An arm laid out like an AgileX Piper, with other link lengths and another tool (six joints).
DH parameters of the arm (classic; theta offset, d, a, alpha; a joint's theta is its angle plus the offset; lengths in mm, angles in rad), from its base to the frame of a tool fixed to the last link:
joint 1: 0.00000 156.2 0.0 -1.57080
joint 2: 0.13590 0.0 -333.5 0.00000
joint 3: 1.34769 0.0 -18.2 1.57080
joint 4: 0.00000 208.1 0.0 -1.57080
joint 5: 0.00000 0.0 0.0 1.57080
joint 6: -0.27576 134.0 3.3 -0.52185
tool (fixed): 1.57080 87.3 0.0 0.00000
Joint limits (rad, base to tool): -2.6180..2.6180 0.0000..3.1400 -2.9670..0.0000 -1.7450..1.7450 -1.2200..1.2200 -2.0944..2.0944
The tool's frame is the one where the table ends.
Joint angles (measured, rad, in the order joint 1, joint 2, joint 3, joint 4, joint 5, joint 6), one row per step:
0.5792 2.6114 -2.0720 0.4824 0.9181 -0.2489
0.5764 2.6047 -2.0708 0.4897 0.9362 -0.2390
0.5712 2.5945 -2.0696 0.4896 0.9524 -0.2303
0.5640 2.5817 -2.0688 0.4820 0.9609 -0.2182
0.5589 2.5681 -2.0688 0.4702 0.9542 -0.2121
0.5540 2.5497 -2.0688 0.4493 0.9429 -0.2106
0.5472 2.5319 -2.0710 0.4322 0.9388 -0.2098
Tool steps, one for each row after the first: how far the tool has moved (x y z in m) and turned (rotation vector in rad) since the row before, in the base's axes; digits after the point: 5 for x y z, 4 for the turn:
-0.00208 -0.00068 0.00414 0.0028 0.0188 -0.0072
-0.00021 -0.00240 0.00523 -0.0004 0.0100 -0.0061
0.00273 -0.00349 0.00595 -0.0022 -0.0013 -0.0113
0.00511 -0.00234 0.00612 0.0002 -0.0203 -0.0086
0.00652 -0.00328 0.00783 -0.0029 -0.0348 -0.0027
0.00594 -0.00386 0.00845 -0.0016 -0.0285 -0.0027

